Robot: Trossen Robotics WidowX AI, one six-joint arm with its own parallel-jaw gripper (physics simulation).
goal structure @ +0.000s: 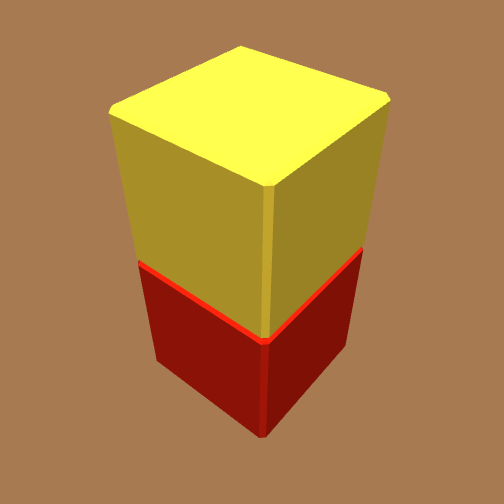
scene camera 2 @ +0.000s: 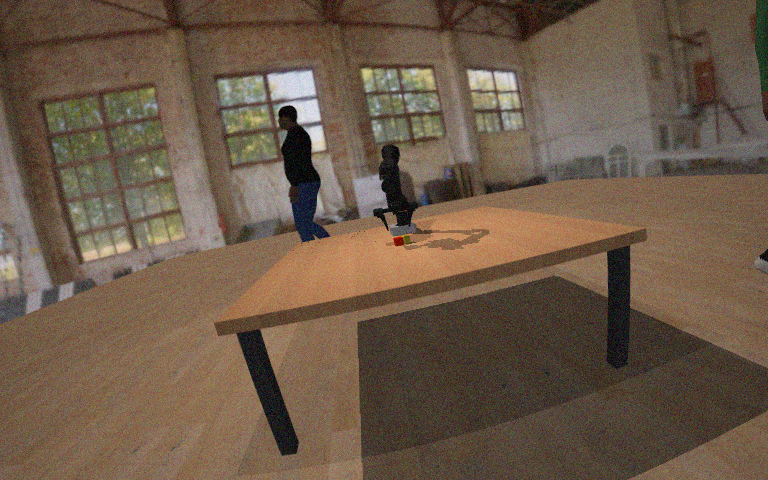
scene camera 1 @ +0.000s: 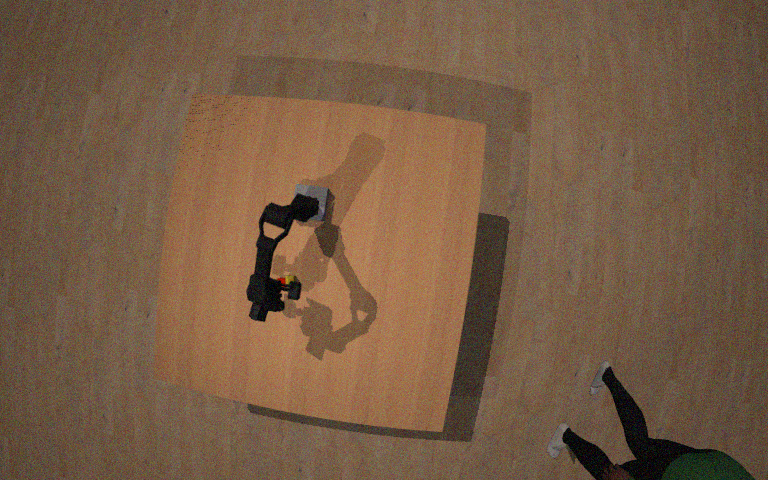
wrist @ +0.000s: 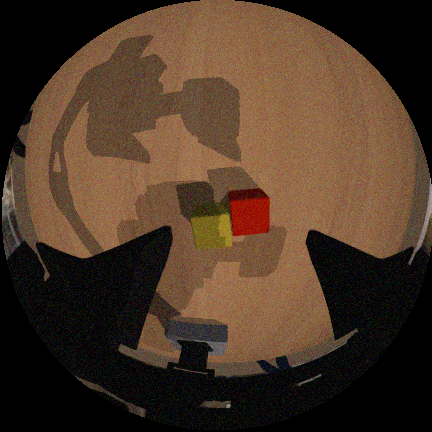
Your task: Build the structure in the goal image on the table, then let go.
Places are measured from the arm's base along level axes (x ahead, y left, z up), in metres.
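Pixels of known places: gripper, fingertip midpoint: (scene camera 2: 398,228) (scene camera 1: 281,285) (wrist: 243,235); arm's base, origin of the base link: (scene camera 2: 402,224) (scene camera 1: 309,206) (wrist: 195,345).
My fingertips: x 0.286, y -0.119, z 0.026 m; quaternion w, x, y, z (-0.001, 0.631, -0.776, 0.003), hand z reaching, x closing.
Ahead of a thing's pixels: the offset from my fingertips to its top centre. Level surfaces: height alone.
A red cube {dx -0.005, dy -0.009, dz -0.036 m} (scene camera 1: 281,281) (scene camera 2: 398,241) (wrist: 250,215) and a yellow cube {dx -0.014, dy +0.026, dz -0.036 m} (scene camera 1: 290,278) (scene camera 2: 406,240) (wrist: 207,232) stand side by side on the table {dz -0.069 m} (scene camera 1: 396,339) (scene camera 2: 317,288) (wrist: 325,125). They touch or nearly touch, and in the wrist view the red one sits slightly farther up. Neither is stacked on the other. My gripper (wrist: 243,235) is open and empty. In the wrist view the cubes show between its widely spread fingertips, a little beyond them. In scene camera 2 the fingers are above table level. In scene camera 1 the arm partly hides the cubes and the gripper.
The arm's grey base (scene camera 1: 322,210) (scene camera 2: 402,229) (wrist: 197,331) stands on the table behind the cubes as seen in scene camera 2. The arm's shadows fall across the table and around the cubes. A person in black (scene camera 2: 298,152) stands beyond the table, and another in green (scene camera 1: 705,465) is on the floor side.
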